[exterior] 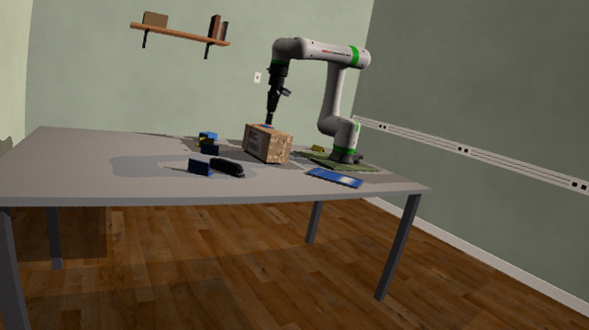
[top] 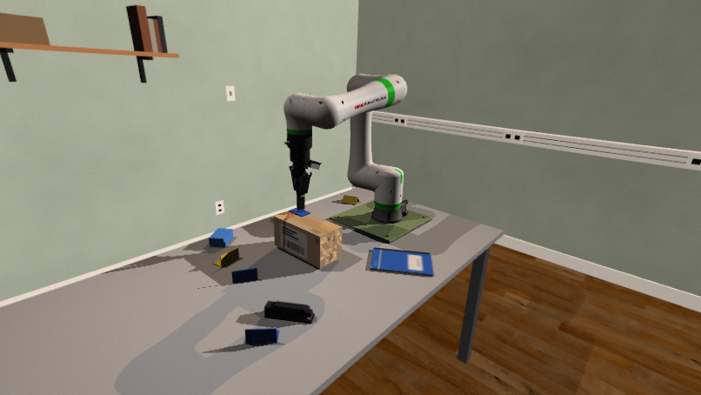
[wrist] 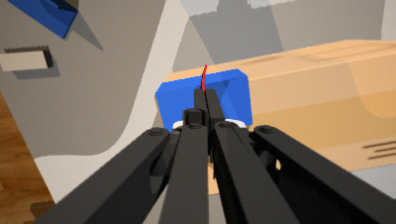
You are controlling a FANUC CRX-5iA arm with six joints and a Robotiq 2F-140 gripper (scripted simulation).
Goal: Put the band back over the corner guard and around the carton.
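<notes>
The brown carton lies 110 mm below my hand, 90 mm to the left of it and 40 mm ahead of it.
</notes>
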